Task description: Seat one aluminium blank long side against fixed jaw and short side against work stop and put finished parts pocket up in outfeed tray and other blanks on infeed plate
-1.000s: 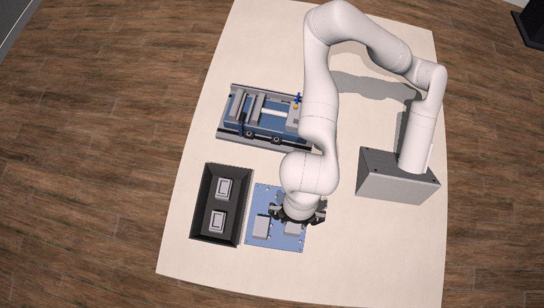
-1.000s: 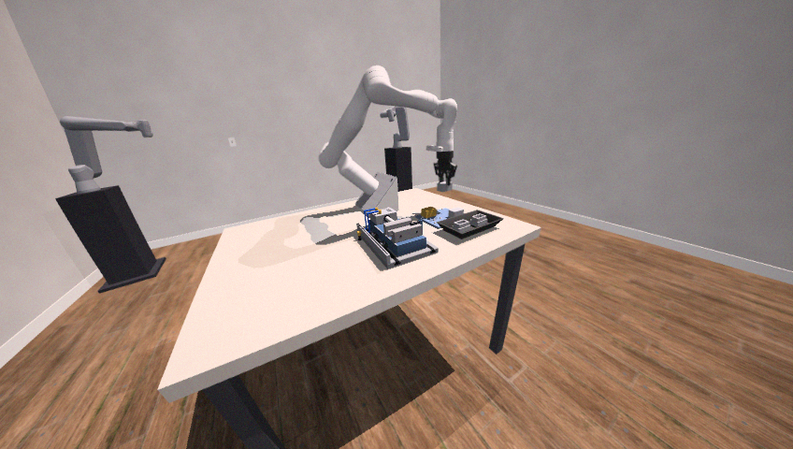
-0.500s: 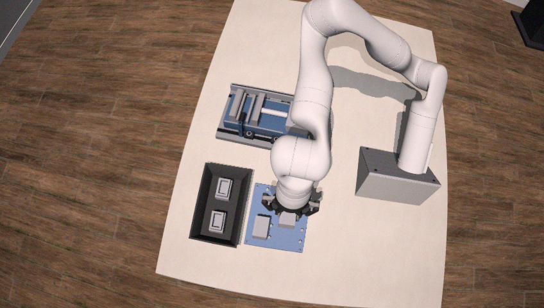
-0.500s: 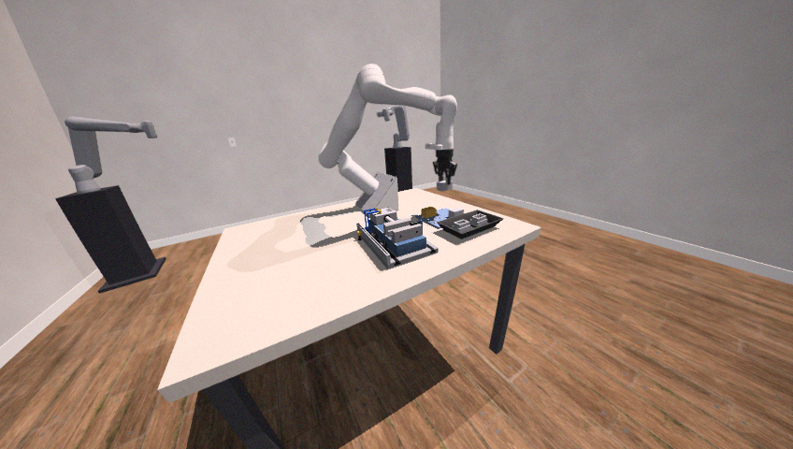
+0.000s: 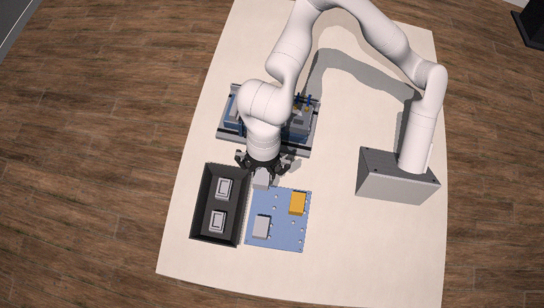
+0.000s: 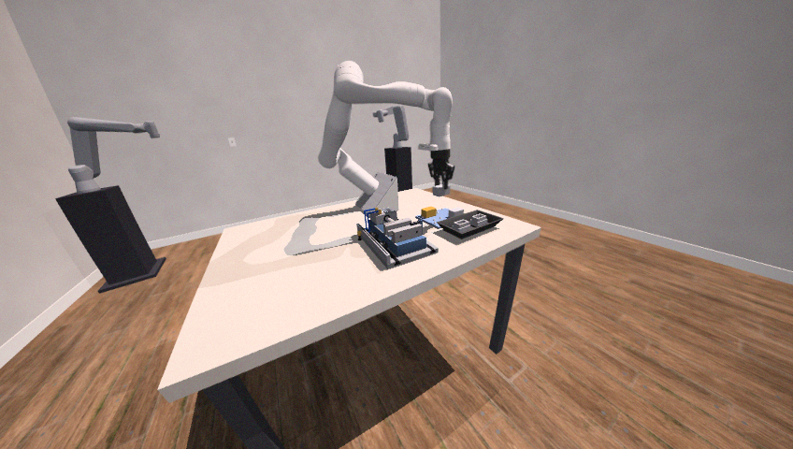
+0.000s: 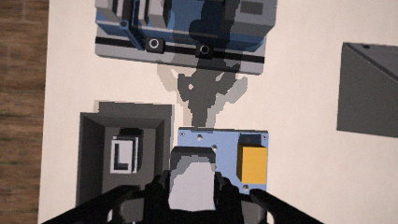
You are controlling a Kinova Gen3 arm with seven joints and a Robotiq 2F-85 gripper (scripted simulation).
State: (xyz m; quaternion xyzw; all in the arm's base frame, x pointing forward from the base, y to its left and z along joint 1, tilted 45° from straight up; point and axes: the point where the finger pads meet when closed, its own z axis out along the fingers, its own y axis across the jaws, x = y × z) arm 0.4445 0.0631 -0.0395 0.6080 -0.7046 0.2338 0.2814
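My gripper is now 20 mm past the white rod, 240 mm to the left of it and 100 mm above it. Round my hand: hose block (90 mm behind, 230 mm to the right, 100 mm below); then blue vise (240 mm to the right, 140 mm below); then brass blank (100 mm behind, 30 mm to the left, 150 mm below).
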